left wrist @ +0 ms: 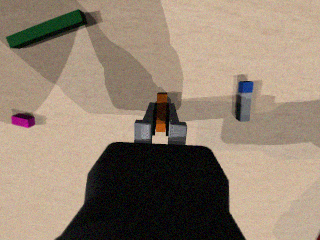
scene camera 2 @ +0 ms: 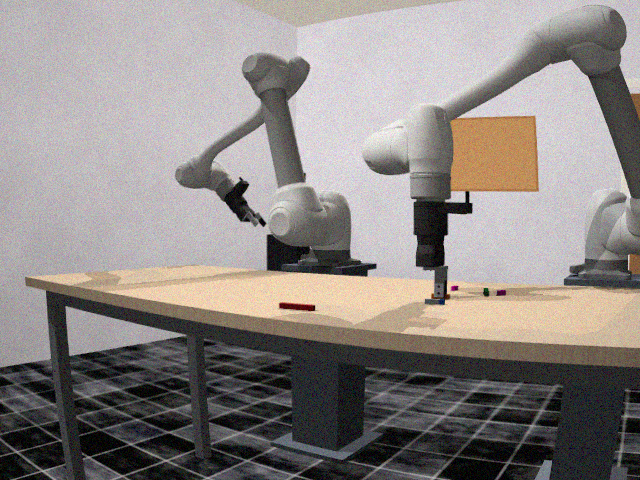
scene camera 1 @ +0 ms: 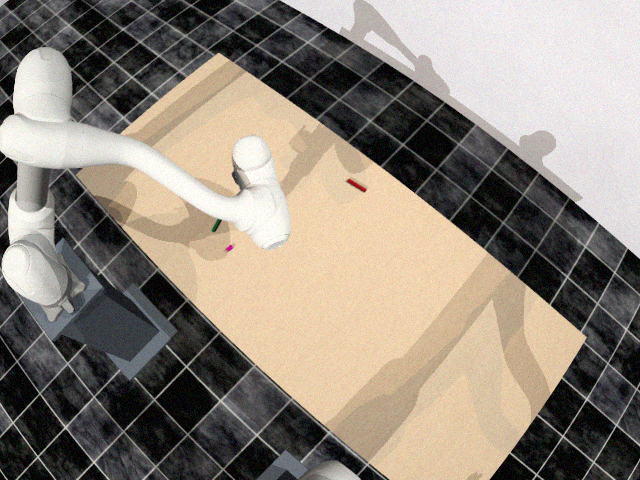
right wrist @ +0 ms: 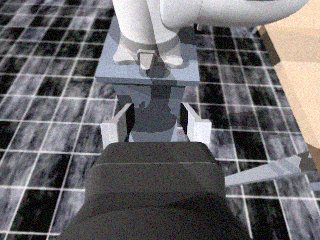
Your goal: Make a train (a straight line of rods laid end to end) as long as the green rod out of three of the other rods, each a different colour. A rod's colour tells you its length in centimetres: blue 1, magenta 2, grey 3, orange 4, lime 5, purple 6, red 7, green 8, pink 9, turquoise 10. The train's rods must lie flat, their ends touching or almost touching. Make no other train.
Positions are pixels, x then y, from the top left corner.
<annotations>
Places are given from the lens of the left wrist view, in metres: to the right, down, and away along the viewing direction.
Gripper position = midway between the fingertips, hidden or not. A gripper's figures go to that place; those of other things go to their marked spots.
my left gripper (left wrist: 161,112): 0.00, -0.01, 0.16
green rod (left wrist: 63,23): -0.09, -0.09, 0.13
</annotations>
